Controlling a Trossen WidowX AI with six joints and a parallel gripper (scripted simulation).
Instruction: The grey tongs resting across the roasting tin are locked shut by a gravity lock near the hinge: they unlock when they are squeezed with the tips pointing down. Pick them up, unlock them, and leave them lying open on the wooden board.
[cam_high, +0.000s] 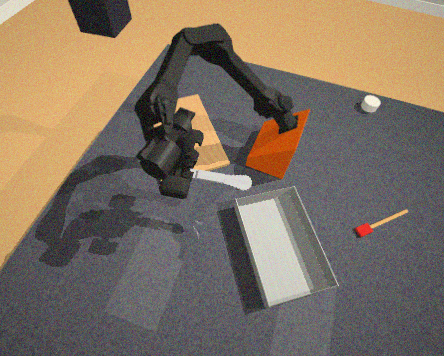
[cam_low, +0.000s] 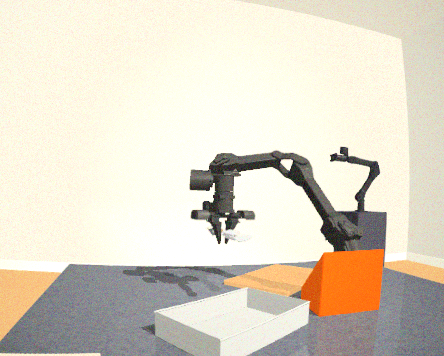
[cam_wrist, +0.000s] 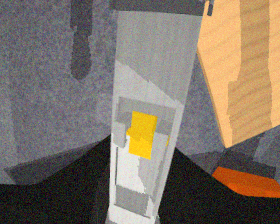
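Now: the wooden board 260 mm behind my gripper tip, 120 mm to the right of it and 150 mm below it. The rest, counted from my gripper tip: roasting tin: 50 mm ahead, 290 mm to the left, 130 mm below; then yellow lock piece: 20 mm to the right, 40 mm above.
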